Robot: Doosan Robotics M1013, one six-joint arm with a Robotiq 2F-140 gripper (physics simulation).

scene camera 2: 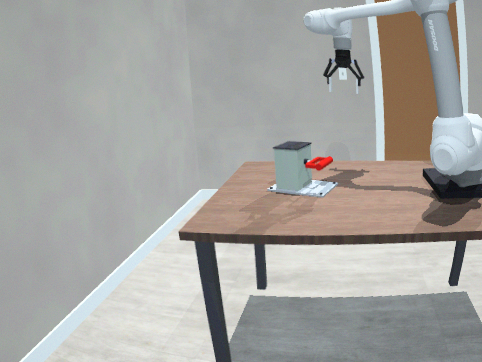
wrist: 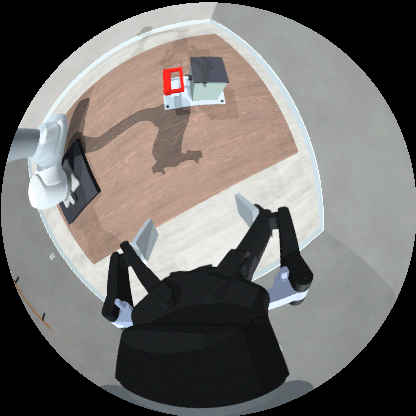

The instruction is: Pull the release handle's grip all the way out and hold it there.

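The release handle's red grip [scene camera 2: 327, 161] [wrist: 167, 82] is a rectangular loop on the side of a pale green box [scene camera 2: 292, 169] [wrist: 209, 91] with a dark top. It stands out sideways from a small black mount on the side facing the robot's base. The box stands on a light metal plate [scene camera 2: 325, 188] [wrist: 177, 104]. My gripper [scene camera 2: 344, 87] [wrist: 193, 215] is open and empty, with its fingers pointing down. In the scene view it hangs high above the table, well above the grip and a little to its right, touching nothing.
The box stands on a brown wooden table [scene camera 2: 240, 215] [wrist: 225, 145], towards its left part in the scene view. The robot's black base plate [wrist: 87, 185] is at the table's right in the scene view. Grey walls and a brown door [scene camera 2: 407, 90] stand behind.
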